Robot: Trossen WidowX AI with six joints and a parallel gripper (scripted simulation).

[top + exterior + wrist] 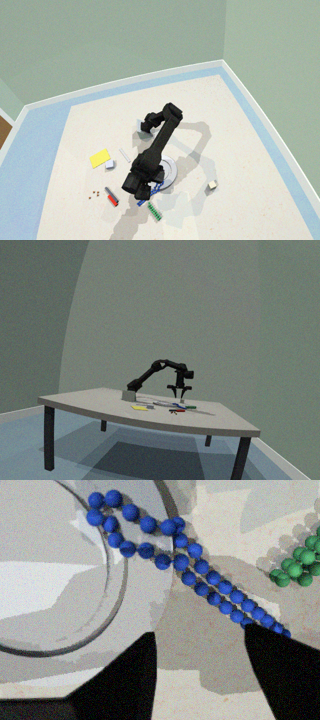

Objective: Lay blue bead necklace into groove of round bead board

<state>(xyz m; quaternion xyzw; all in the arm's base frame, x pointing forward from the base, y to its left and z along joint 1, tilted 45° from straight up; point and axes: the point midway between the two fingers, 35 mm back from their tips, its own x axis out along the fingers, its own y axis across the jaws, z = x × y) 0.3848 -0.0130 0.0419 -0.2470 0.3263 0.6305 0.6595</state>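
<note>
Now: gripper tip 10 cm past the round bead board, 4 cm to the right of it and 6 cm above it. The rest, counted from my gripper tip: white cube 17 cm behind, 23 cm to the right, 6 cm below; grey tool 2 cm ahead, 20 cm to the right, 6 cm below; stick 23 cm behind, 15 cm to the right, 7 cm below.
</note>
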